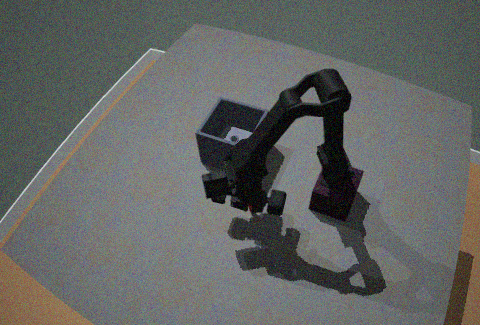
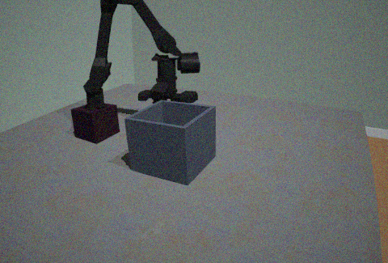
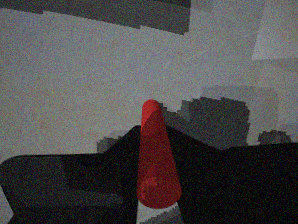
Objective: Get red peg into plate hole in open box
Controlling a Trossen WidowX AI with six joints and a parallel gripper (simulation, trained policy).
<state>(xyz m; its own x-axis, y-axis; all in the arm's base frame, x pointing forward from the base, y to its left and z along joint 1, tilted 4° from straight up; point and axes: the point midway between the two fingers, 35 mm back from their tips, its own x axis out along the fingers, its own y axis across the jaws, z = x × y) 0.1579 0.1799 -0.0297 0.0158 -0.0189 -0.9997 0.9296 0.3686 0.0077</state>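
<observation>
Right now my gripper tip is 17 cm short of the plate, 16 cm to the left of it and 2 cm below it. The rest, counted from my gripper tip: red peg (1 cm to the right, 2 cm above).
</observation>
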